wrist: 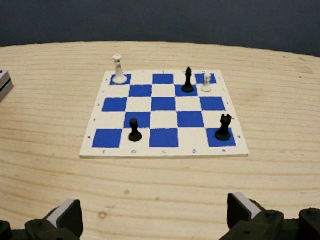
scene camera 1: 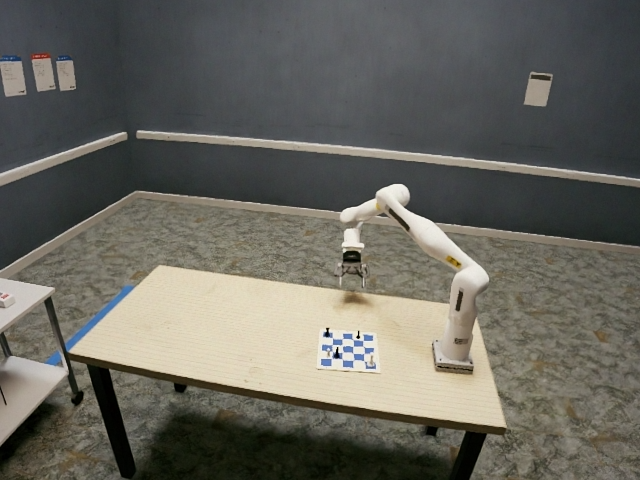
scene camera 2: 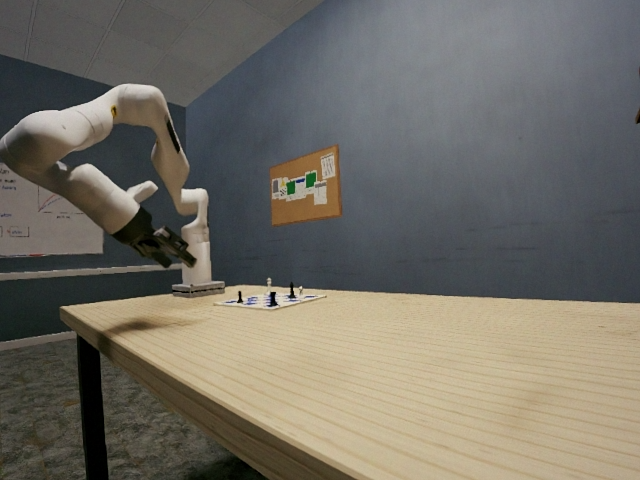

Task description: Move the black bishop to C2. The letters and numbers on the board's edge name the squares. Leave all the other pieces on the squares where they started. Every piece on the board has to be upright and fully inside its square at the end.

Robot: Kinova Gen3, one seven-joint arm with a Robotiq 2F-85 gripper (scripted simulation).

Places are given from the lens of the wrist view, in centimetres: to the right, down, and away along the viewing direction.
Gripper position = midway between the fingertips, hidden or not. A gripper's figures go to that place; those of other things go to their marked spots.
my gripper [wrist: 154, 213]: 0, 6, 15
chessboard [wrist: 174, 124]: 2, 1, 37
